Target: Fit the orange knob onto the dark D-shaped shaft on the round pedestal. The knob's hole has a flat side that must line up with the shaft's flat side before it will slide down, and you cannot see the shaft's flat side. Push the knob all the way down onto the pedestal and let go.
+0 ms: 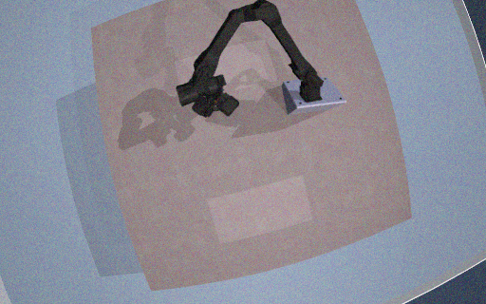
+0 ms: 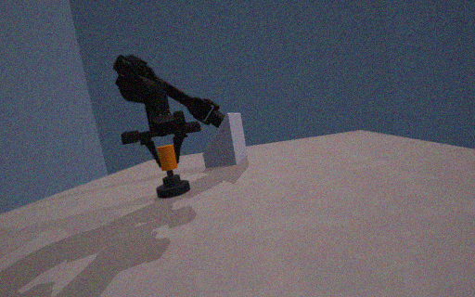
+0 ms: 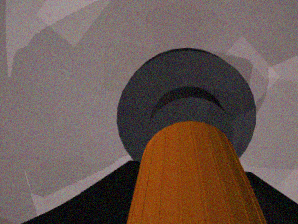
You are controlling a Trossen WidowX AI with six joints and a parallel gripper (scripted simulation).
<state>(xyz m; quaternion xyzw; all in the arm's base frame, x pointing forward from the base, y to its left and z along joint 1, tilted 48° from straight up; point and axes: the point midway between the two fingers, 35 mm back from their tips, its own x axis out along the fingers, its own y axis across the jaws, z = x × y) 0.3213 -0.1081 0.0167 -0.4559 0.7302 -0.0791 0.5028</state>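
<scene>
Now: the orange knob 2 cm above my gripper tip. The rest, counted from my gripper tip: dark pedestal (4 cm below).
</scene>
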